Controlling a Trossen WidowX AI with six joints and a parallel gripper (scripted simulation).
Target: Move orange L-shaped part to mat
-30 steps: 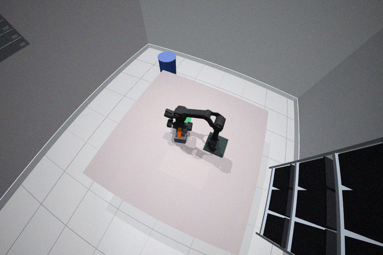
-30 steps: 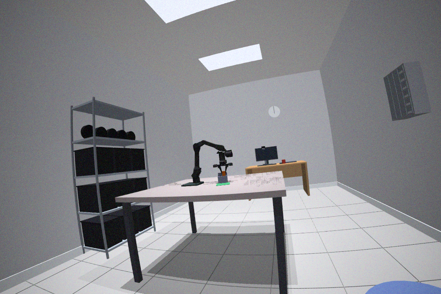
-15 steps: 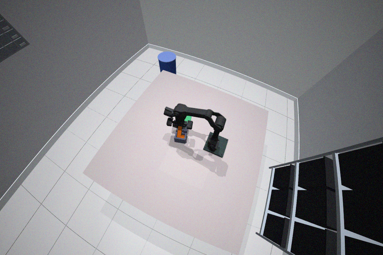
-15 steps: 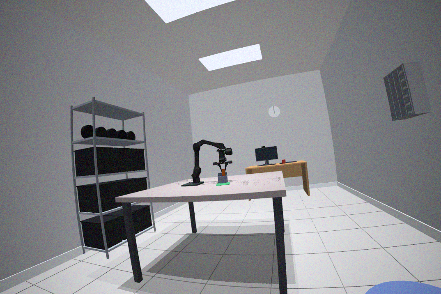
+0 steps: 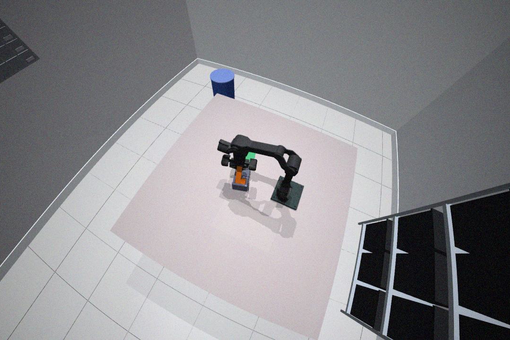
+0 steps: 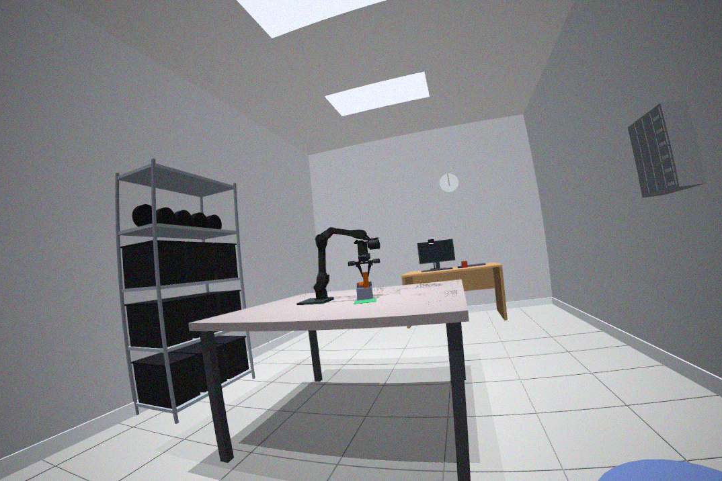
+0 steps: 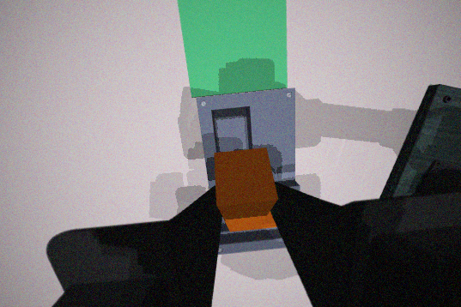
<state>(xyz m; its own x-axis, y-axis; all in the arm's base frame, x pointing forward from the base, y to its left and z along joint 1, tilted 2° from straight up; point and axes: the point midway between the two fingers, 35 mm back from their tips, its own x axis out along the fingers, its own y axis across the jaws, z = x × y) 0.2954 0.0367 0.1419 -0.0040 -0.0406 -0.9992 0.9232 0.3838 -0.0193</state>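
Right now the green mat is 4 cm ahead of my gripper tip, 14 cm to the right of it and 14 cm below it. From my gripper tip the other things lie so: orange L-shaped part (3 cm behind, 2 cm to the left, 3 cm below).
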